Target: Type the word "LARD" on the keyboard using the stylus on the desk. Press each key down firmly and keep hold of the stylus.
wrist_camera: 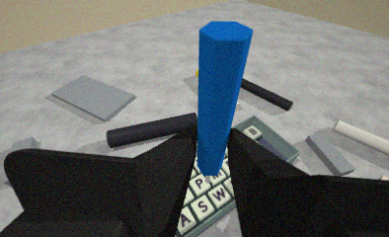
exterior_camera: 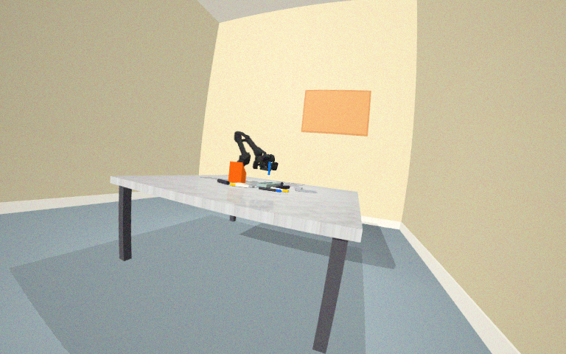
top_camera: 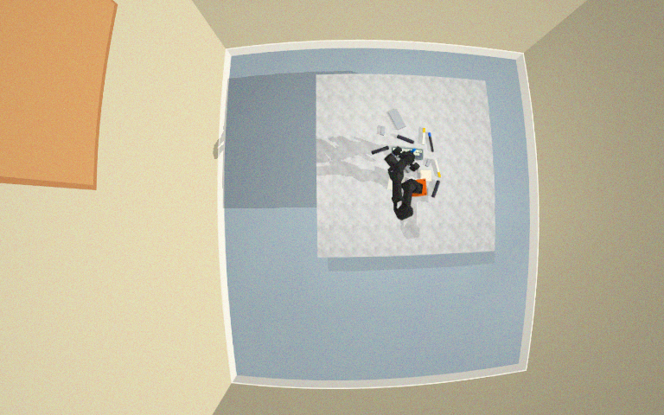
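My gripper tip is now 16 cm to the left of the grey block, 11 cm above it and 3 cm past it. Also, from my gripper tip: blue-capped marker (17 cm to the right, 14 cm ahead, 10 cm below); then cream block (15 cm to the right, 13 cm behind, 11 cm below); then blue stylus (2 cm below).
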